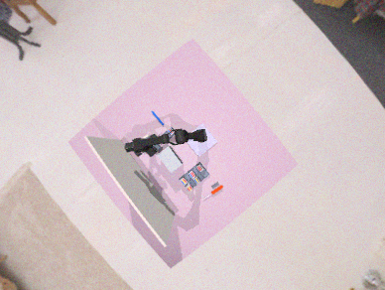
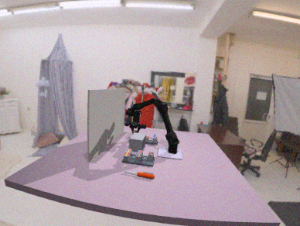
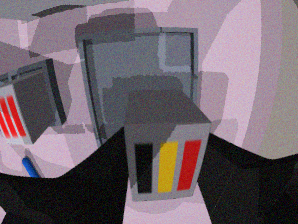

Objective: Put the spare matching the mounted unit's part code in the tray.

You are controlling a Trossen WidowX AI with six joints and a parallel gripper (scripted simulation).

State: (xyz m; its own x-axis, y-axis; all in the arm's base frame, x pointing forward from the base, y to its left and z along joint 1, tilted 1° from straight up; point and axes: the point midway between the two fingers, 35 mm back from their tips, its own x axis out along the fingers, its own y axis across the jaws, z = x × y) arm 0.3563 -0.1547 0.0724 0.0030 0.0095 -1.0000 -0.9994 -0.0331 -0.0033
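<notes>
Now: gripper tip 5 cm above the grey tray and 1 cm past it. Round my gripper tip: grey box-shaped unit: 18 cm to the left, 7 cm behind; then blue pen: 16 cm behind, 14 cm to the right, 5 cm below; then grey spare block: 2 cm above.
</notes>
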